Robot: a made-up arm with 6 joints.
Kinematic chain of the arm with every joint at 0, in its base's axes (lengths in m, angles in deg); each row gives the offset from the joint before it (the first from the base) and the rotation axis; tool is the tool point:
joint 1: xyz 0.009 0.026 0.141 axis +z
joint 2: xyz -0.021 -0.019 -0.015 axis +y
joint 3: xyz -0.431 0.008 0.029 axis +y
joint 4: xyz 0.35 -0.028 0.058 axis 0.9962 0 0.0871
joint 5: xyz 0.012 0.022 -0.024 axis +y
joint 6: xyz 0.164 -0.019 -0.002 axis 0.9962 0 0.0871
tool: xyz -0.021 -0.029 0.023
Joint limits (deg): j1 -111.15..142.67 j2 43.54..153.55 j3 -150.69..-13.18 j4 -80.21..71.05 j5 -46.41..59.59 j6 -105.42..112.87
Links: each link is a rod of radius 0.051 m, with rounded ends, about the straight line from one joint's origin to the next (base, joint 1, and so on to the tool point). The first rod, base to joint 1, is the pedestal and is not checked.
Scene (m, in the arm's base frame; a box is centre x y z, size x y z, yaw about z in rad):
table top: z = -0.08
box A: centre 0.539 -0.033 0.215 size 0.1 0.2 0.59 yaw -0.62
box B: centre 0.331 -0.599 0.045 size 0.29 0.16 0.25 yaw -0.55
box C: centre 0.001 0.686 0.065 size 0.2 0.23 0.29 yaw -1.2
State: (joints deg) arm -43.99 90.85 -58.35 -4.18 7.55 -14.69
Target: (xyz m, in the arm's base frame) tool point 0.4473 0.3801 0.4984
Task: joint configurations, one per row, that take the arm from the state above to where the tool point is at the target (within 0.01 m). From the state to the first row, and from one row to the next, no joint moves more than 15 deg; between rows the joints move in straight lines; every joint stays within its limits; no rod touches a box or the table.
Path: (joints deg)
1: -42.08 84.09 -71.54 -8.06 10.79 -8.99
2: -40.17 77.33 -84.73 -11.95 14.02 -3.30
3: -38.27 70.57 -97.92 -15.83 17.26 2.40
4: -36.36 63.82 -111.12 -19.72 20.49 8.10
5: -34.45 57.06 -124.31 -23.60 23.73 13.80
6: -32.54 50.30 -137.50 -27.48 26.96 19.49
7: -30.63 43.54 -150.69 -31.37 30.20 25.19
8: -18.11 52.34 -139.41 -26.81 25.14 17.54
9: -5.58 61.13 -128.13 -22.26 20.09 9.89
10: 6.95 69.93 -116.85 -17.70 15.03 2.24
11: 19.47 78.73 -105.57 -13.15 9.98 -5.41
12: 32.00 87.52 -94.29 -8.59 4.92 -13.06
13: 44.52 96.32 -83.01 -4.04 -0.14 -20.71

